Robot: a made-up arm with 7 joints.
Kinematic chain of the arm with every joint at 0, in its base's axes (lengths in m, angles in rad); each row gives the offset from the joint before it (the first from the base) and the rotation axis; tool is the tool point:
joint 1: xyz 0 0 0.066 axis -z
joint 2: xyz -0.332 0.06 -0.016 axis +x
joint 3: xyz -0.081 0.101 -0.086 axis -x
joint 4: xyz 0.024 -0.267 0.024 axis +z
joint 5: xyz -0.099 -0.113 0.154 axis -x
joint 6: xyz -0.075 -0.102 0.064 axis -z
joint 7: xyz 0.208 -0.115 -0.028 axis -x
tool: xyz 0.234 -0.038 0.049
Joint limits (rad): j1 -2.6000..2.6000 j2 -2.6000..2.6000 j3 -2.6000..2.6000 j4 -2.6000..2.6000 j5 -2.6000..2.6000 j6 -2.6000..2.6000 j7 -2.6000..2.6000
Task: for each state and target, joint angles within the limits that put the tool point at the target. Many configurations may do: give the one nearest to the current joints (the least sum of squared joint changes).
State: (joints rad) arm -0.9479 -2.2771 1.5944 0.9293 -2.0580 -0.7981 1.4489
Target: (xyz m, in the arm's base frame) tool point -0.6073 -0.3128 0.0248
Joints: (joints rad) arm -1.7290 -1.6420 0.8665 0.4091 -2.2924 -1.2487 1.4694
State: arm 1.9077 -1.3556 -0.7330 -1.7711 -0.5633 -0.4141 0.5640
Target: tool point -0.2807 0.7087 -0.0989
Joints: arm 1.9419 -0.7512 -1.2413 -1.6102 -0.5452 -0.5024 0.5735
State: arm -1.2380 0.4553 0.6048 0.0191 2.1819 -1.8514 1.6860
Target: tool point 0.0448 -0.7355 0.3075
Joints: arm -1.1669 0.2056 0.9291 0.0596 2.3905 -1.9670 1.7281
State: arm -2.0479 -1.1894 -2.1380 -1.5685 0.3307 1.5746 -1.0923
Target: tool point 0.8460 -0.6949 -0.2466
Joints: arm -2.0856 -0.8065 -2.4550 -1.4314 0.4956 1.3008 -1.0907
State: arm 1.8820 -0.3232 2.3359 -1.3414 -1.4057 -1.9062 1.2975
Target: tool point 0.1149 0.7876 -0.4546
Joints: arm 1.1919 -0.2148 2.2688 -1.2865 -1.5882 -2.2149 1.3473
